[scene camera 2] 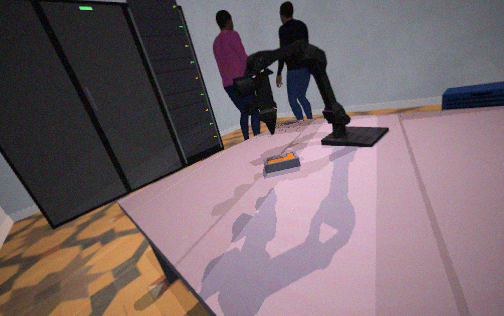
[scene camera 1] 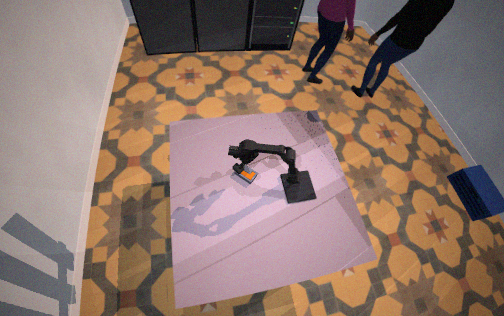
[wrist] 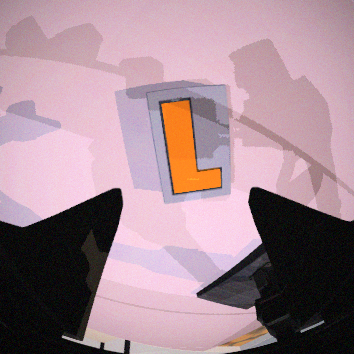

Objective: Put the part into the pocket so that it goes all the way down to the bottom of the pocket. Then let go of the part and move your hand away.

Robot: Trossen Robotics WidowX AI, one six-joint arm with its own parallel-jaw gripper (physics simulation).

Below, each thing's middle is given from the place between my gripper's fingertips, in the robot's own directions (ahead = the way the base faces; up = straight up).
The orange L-shaped part (wrist: 176, 115) lies 2 cm behind my hand and 14 cm below it. Also, from my hand: grey pocket block (wrist: 208, 107) 2 cm behind, 1 cm to the right, 14 cm below.
